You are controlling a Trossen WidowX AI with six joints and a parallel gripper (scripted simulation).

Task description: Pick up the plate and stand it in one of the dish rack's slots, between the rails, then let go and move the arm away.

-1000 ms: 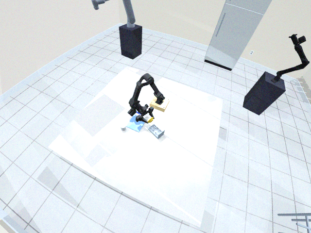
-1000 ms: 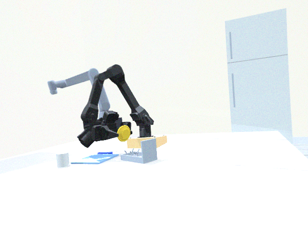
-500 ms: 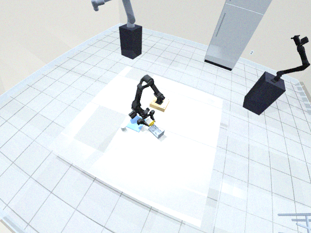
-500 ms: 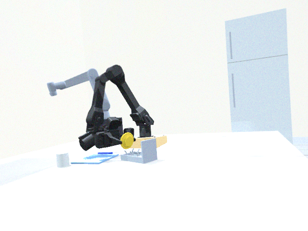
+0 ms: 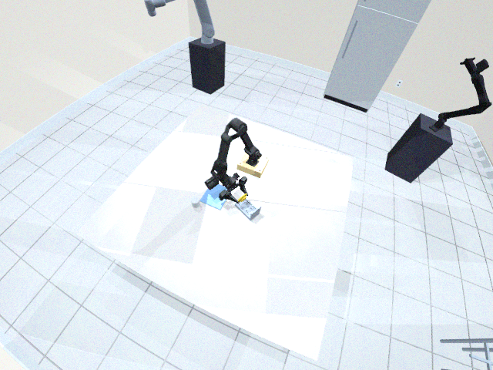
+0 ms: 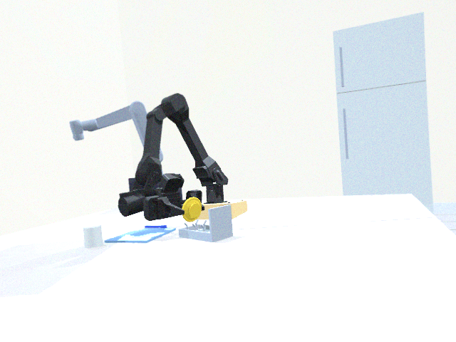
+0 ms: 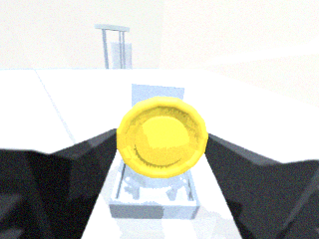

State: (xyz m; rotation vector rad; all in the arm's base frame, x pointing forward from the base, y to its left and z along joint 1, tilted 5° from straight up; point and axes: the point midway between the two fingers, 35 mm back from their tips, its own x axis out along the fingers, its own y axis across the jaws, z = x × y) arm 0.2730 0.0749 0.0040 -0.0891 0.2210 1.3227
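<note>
Now: gripper tip 10 mm short of the grey dish rack, 30 mm to the right of it and 40 mm above it. Round my gripper tip: white cup 150 mm ahead, 220 mm to the right, 40 mm below; then blue utensil 70 mm behind, 200 mm to the right, 60 mm below; then yellow plate 10 mm to the right.
</note>
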